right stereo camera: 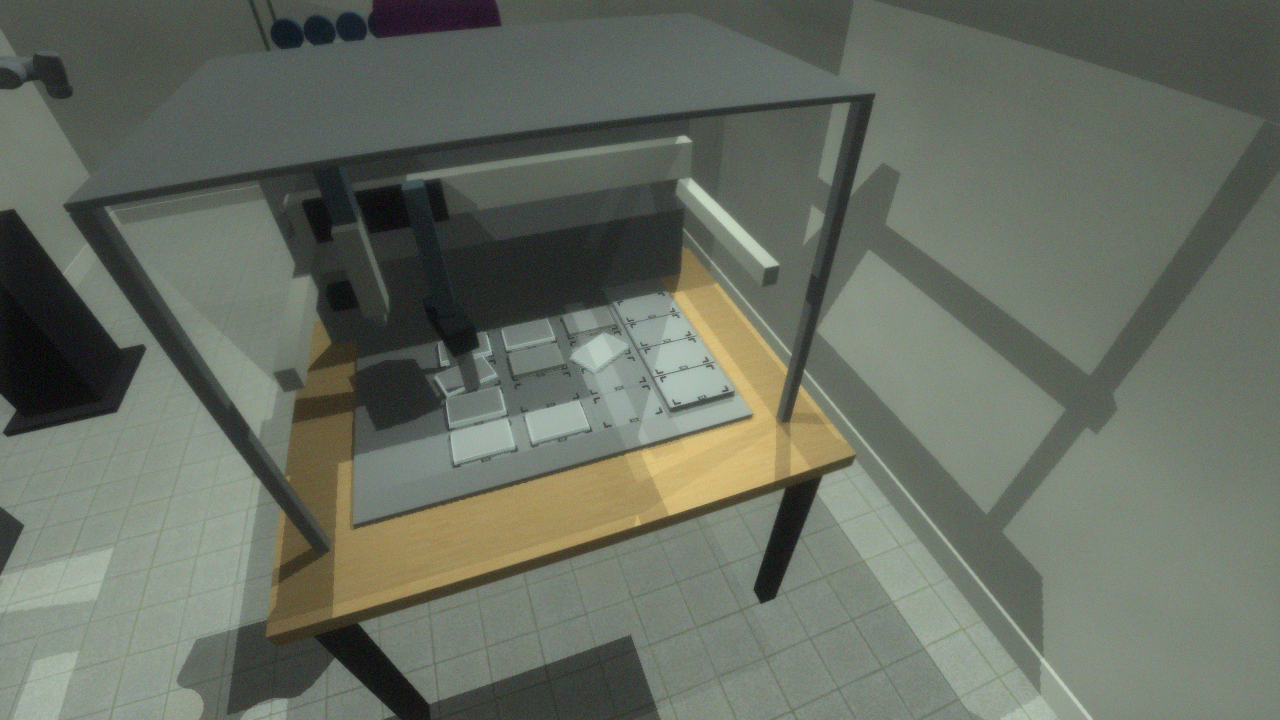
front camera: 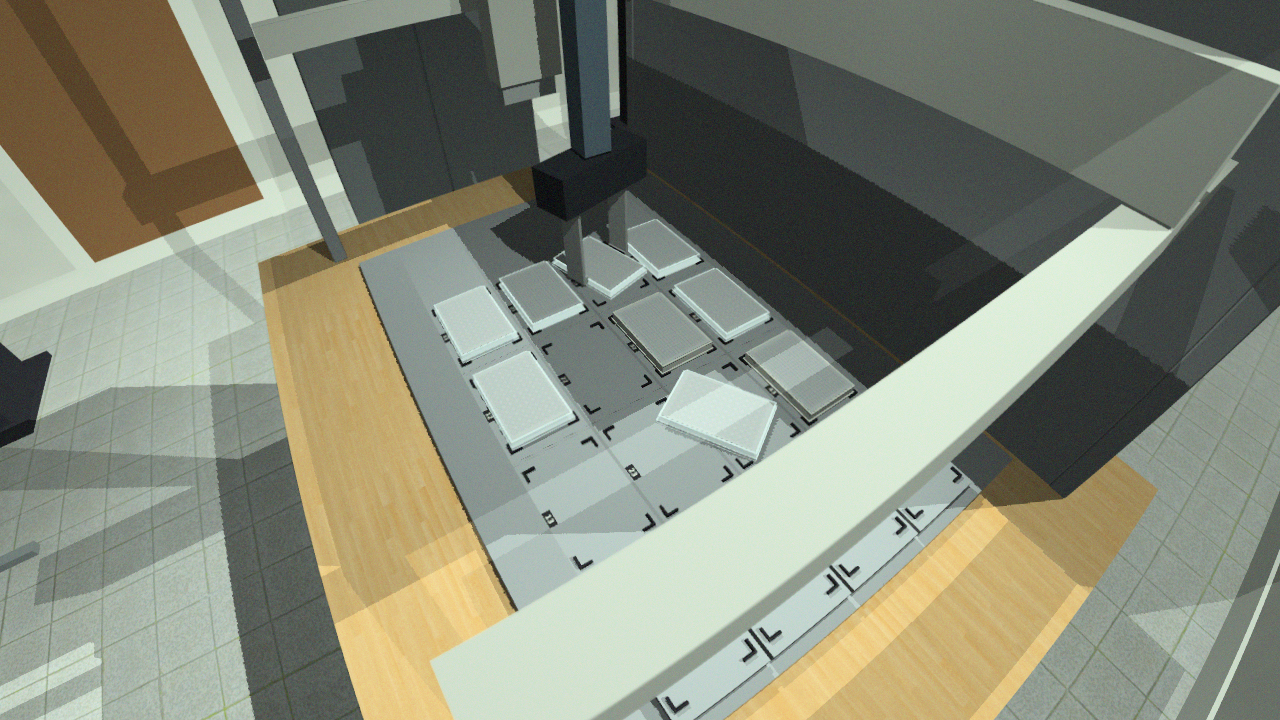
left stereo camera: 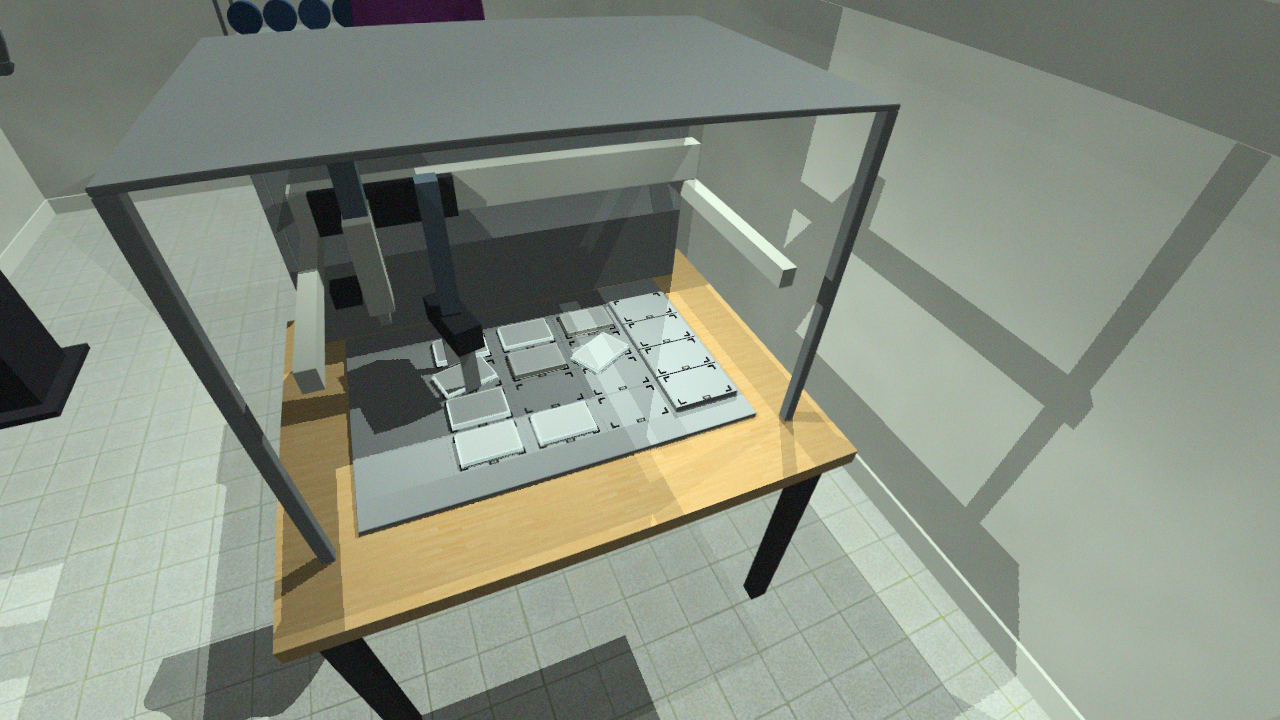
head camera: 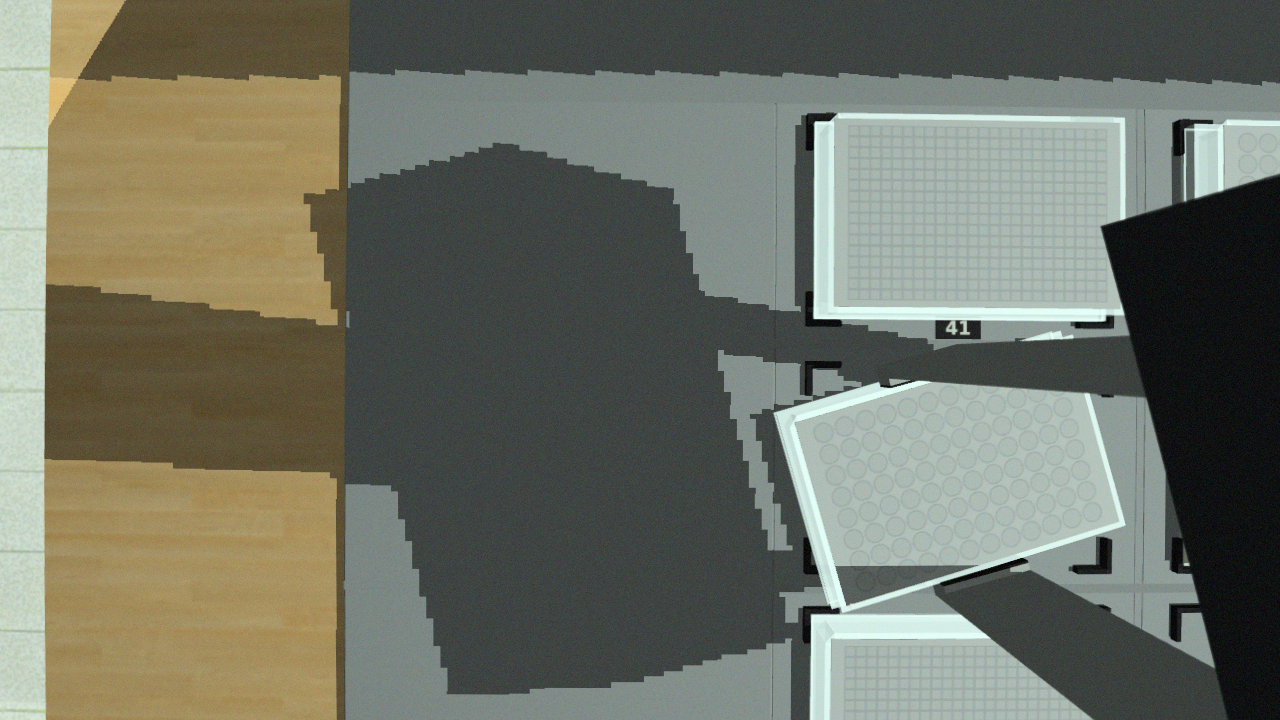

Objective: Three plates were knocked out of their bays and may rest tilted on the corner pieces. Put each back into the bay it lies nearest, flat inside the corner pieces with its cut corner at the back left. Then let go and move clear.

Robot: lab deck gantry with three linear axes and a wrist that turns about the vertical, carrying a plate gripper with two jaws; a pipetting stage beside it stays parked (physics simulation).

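Pixels of known places: gripper, between the fingertips: (right stereo camera: 465,376) (front camera: 598,265) (left stereo camera: 464,377) (head camera: 946,469); robot's base, origin of its link: (right stereo camera: 455,466) (front camera: 434,311) (left stereo camera: 462,469).
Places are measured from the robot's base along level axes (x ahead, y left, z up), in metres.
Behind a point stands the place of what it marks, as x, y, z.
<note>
My gripper (front camera: 597,265) {0.055, 0.257, 0.008} (head camera: 944,479) {0.055, 0.257, 0.008} is down at the back-left bays, its jaws against the two long sides of a clear round-well plate (front camera: 617,270) {0.090, 0.271, 0.015} (head camera: 957,474) {0.055, 0.257, 0.016}, shut on it. This plate is turned over its bay, its left end past the corner pieces; its cut corner is not clear to me. A second plate (front camera: 716,413) {0.388, 0.226, 0.016} (left stereo camera: 599,352) {0.378, 0.225, 0.016} (right stereo camera: 598,351) {0.380, 0.228, 0.016} lies strongly turned across corner pieces farther right. A brownish plate (front camera: 662,331) {0.237, 0.253, 0.014} (left stereo camera: 537,362) {0.226, 0.242, 0.015} sits square in its bay. Which plate is the third knocked one, I cannot tell.
A plate (head camera: 975,214) {0.063, 0.364, 0.014} sits in bay 41 close behind the upper jaw. Another plate (front camera: 539,293) {0.071, 0.147, 0.014} (head camera: 904,680) {0.035, 0.172, 0.014} sits close in front. The pipetting stage (front camera: 521,44) (left stereo camera: 371,259) hangs left of the gripper. A pale beam (front camera: 805,465) {0.614, 0.023, 0.400} crosses the front view.
</note>
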